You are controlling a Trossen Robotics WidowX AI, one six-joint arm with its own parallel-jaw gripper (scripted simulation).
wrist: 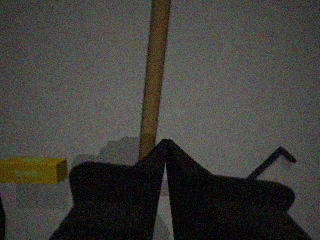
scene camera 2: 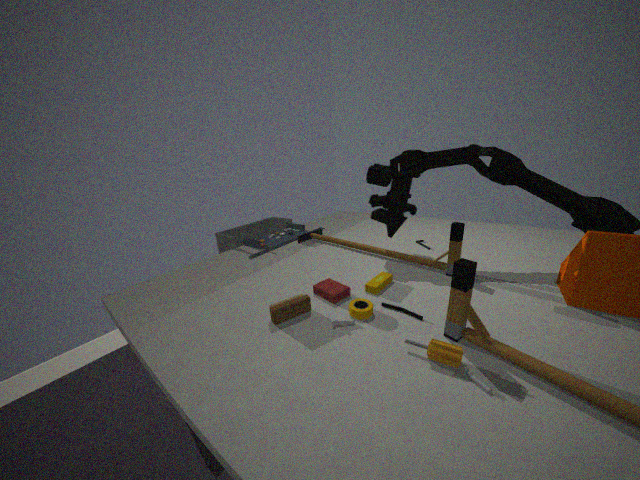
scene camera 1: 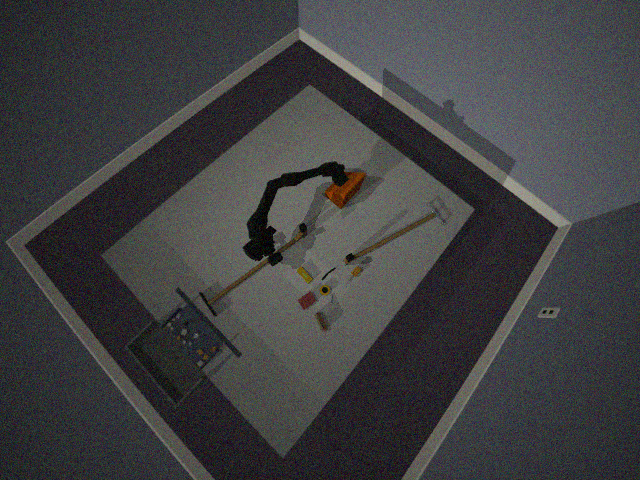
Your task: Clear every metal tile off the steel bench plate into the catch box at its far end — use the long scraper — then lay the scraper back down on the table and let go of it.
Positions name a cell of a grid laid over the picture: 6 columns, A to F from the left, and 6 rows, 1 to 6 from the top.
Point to a yellow-handled tool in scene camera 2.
E5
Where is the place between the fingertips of my gripper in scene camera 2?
D3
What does my gripper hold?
Nothing.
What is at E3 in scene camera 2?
A long scraper.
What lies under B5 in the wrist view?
My gripper.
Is my gripper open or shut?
Shut.
